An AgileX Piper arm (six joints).
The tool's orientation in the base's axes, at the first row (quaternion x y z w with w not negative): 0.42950, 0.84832, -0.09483, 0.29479
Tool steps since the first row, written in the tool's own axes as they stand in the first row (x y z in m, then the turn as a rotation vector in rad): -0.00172, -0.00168, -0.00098, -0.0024, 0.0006, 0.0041; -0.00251, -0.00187, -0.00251, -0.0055, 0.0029, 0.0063; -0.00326, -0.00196, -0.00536, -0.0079, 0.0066, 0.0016; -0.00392, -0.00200, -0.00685, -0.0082, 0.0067, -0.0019; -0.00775, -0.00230, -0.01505, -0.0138, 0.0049, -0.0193; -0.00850, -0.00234, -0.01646, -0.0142, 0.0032, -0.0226; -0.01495, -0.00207, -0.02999, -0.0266, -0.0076, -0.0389; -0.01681, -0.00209, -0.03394, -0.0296, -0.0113, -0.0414; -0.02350, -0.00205, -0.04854, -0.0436, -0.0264, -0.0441; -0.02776, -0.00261, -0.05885, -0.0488, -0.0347, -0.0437; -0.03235, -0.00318, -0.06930, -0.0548, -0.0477, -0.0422
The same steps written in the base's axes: -0.00094, -0.00178, 0.00164, 0.0033, -0.0029, -0.0019; -0.00137, -0.00180, 0.00332, 0.0074, -0.0045, -0.0016; -0.00229, -0.00118, 0.00605, 0.0095, -0.0019, 0.0039; -0.00264, -0.00103, 0.00763, 0.0082, -0.0006, 0.0069; -0.00456, -0.00039, 0.01646, 0.0021, 0.0017, 0.0241; -0.00484, -0.00034, 0.01803, -0.0005, 0.0018, 0.0268; -0.00734, 0.00109, 0.03274, -0.0101, -0.0064, 0.0462; -0.00816, 0.00146, 0.03701, -0.0127, -0.0097, 0.0496; -0.01119, 0.00303, 0.05271, -0.0192, -0.0273, 0.0586; -0.01399, 0.00409, 0.06347, -0.0232, -0.0360, 0.0605; -0.01672, 0.00498, 0.07453, -0.0300, -0.0486, 0.0616
